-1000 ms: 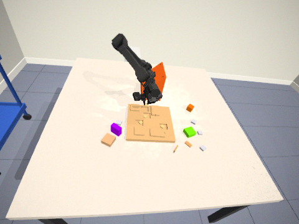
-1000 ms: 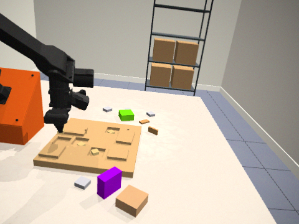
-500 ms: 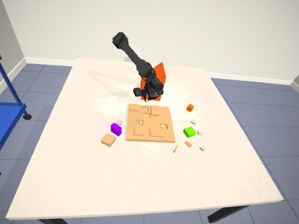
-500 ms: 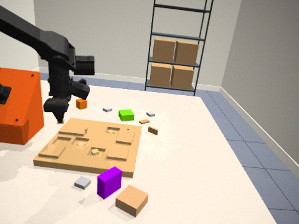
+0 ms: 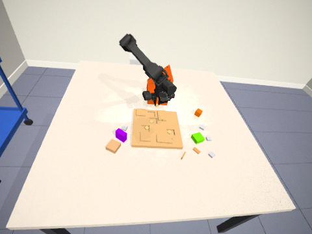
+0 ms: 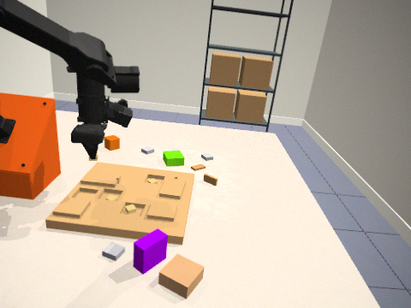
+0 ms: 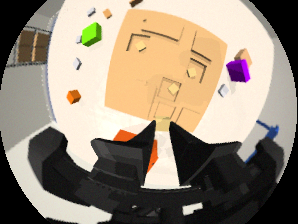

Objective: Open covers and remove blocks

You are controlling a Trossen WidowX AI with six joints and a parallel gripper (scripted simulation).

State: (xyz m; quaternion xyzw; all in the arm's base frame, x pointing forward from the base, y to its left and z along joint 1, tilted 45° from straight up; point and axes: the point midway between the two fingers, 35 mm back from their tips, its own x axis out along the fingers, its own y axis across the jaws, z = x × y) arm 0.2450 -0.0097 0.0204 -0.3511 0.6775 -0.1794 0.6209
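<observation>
The tan puzzle board is 90 mm ahead of my gripper tip, 10 mm to the right of it and 90 mm below it. Also, from my gripper tip: green block (160 mm ahead, 270 mm to the left, 100 mm below); grey piece (110 mm ahead, 190 mm to the right, 110 mm below); purple block (180 mm ahead, 200 mm to the right, 90 mm below).
</observation>
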